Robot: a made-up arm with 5 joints.
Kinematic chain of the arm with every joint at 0, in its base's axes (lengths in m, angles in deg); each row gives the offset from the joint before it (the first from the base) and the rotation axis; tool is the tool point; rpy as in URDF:
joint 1: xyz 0 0 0.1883 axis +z
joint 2: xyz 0 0 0 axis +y
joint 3: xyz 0.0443 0 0.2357 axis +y
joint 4: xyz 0.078 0 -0.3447 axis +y
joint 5: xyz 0.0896 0 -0.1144 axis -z
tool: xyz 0 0 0 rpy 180 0 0
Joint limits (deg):
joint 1: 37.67..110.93
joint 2: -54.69..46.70
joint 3: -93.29..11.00
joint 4: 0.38..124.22
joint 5: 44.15..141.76
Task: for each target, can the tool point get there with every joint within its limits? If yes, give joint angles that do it. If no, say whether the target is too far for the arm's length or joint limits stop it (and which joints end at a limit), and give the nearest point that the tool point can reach.
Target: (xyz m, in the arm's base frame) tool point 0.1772 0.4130 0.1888
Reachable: yes | joints 66.78 -7.12 -45.19 38.55 89.19
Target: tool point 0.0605 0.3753 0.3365
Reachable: yes | joints 80.84 -22.19 -61.02 89.43 111.37
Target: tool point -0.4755 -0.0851 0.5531
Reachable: no: joint limits stop it (at a limit: joint 1, joint 2, joint 4) | nearest point -0.0436 0.1140 0.5768 | short by 0.476 m
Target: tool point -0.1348 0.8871 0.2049
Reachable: no: too far | nearest point -0.0982 0.6463 0.2004 | short by 0.244 m
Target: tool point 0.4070 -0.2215 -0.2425
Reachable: no: joint limits stop it (at a limit: joint 1, joint 2) | nearest point 0.0532 -0.1390 -0.0368 | short by 0.417 m
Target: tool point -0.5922 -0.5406 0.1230
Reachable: no: too far | nearest point -0.1423 -0.1299 0.0782 | short by 0.611 m
